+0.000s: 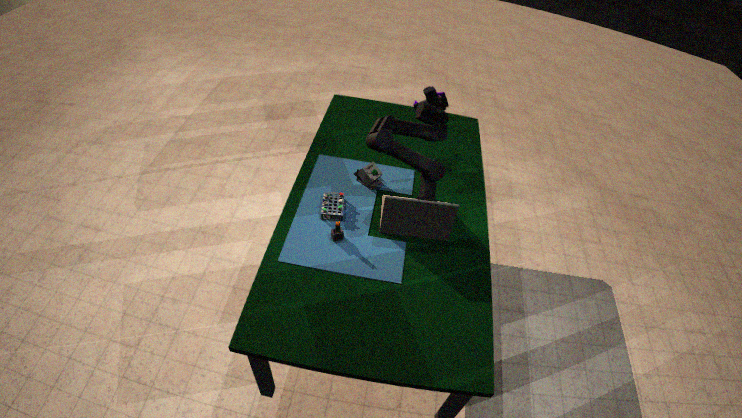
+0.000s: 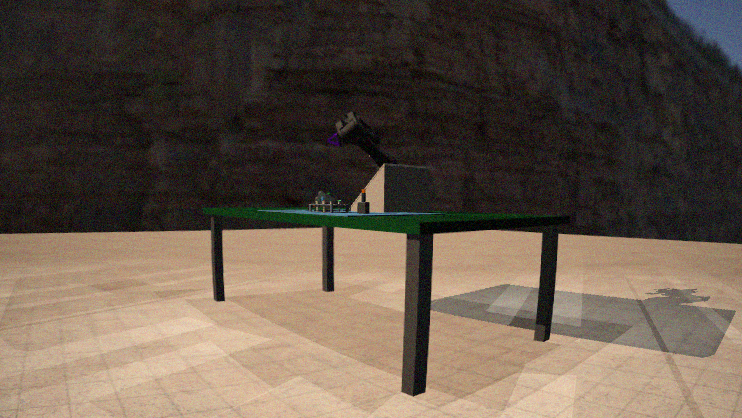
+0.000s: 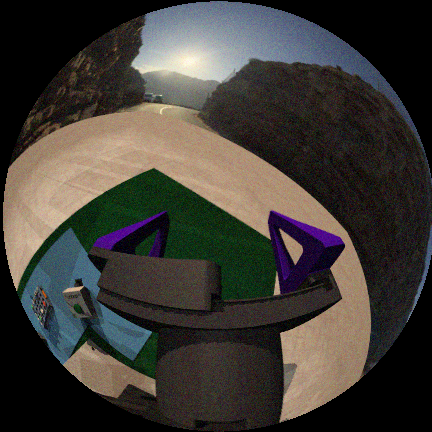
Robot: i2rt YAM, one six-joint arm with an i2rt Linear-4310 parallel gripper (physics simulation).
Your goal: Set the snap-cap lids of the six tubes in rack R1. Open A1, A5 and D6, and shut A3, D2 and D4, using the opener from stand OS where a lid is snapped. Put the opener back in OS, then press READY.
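Places are measured from the arm's base along level axes (x ahead, y left, z up), in centimetres.
Pixels of known places: gripper, fingertip midpoint: (image 1: 425, 97) (image 2: 333, 138) (image 3: 218, 216); arm's base, link origin: (image 1: 426, 200) (image 2: 398, 183).
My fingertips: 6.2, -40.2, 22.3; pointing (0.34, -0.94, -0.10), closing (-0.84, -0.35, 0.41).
Note:
Ahead of a thing's pixels: the offset from my fingertips to its top centre, as dx, dy, dz. Level surfaces: height alone.
My gripper (image 1: 429, 99) (image 2: 333, 139) (image 3: 218, 216) is open and empty, with its purple fingers wide apart. It hangs above the table's far end, well away from the rack. Rack R1 {+29.9, +41.4, -28.3} (image 1: 332, 217) (image 3: 41, 306) stands on the blue mat, with small coloured lids; their open or shut states are too small to tell. The orange-topped opener {+24.9, +56.7, -25.7} (image 1: 338, 225) (image 2: 363, 195) stands upright in a dark stand, OS {+24.9, +56.7, -30.2} (image 1: 337, 235) (image 2: 363, 207), beside the rack. A tilted box with a green button, READY {+16.2, +22.3, -26.7} (image 1: 374, 171) (image 3: 77, 308), stands on the mat nearer the gripper.
A large upright panel (image 1: 419, 218) (image 2: 407, 187) stands beside the arm's base, at the cut-out of the blue mat {dz -34.2} (image 1: 316, 249) (image 3: 125, 342). The arm's dark links (image 1: 407, 153) reach over the green table (image 1: 363, 321) (image 2: 311, 219) between the panel and the gripper.

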